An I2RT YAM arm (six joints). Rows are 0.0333 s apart.
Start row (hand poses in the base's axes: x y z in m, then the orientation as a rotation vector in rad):
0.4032 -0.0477 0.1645 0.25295 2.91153 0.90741
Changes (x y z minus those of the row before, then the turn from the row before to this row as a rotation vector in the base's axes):
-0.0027 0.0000 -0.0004 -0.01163 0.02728 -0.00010
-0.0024 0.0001 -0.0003 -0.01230 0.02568 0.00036
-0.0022 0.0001 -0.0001 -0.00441 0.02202 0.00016
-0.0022 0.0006 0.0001 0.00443 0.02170 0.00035
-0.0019 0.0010 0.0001 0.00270 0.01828 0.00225
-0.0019 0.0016 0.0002 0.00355 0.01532 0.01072
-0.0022 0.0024 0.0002 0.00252 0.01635 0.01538
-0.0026 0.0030 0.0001 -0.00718 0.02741 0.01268
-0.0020 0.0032 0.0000 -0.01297 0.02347 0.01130
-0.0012 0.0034 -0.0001 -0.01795 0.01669 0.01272
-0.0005 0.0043 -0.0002 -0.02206 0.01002 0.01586
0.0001 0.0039 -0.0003 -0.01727 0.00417 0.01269
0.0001 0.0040 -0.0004 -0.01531 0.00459 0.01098
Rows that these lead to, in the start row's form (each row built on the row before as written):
0.4005 -0.0477 0.1641 0.26676 2.94072 0.89378
0.3981 -0.0476 0.1638 0.27918 2.96877 0.87861
0.3959 -0.0475 0.1637 0.29037 2.99052 0.87462
0.3937 -0.0469 0.1638 -0.29968 -2.99183 -0.87898
0.3918 -0.0459 0.1639 -0.30256 -2.97345 -0.87514
0.3899 -0.0443 0.1641 -0.29159 -2.95637 -0.87291
0.3877 -0.0419 0.1643 -0.27416 -2.93830 -0.86820
0.3851 -0.0389 0.1644 -0.26538 -2.91527 -0.84557
0.3831 -0.0357 0.1644 -0.25782 -2.89871 -0.81658
0.3819 -0.0323 0.1643 -0.24646 -2.89034 -0.78298
0.3814 -0.0280 0.1641 -0.22889 -2.88930 -0.74549
0.3815 -0.0241 0.1638 -0.21365 -2.89153 -0.71736
0.3816 -0.0201 0.1634 -0.20083 -2.89241 -0.69221

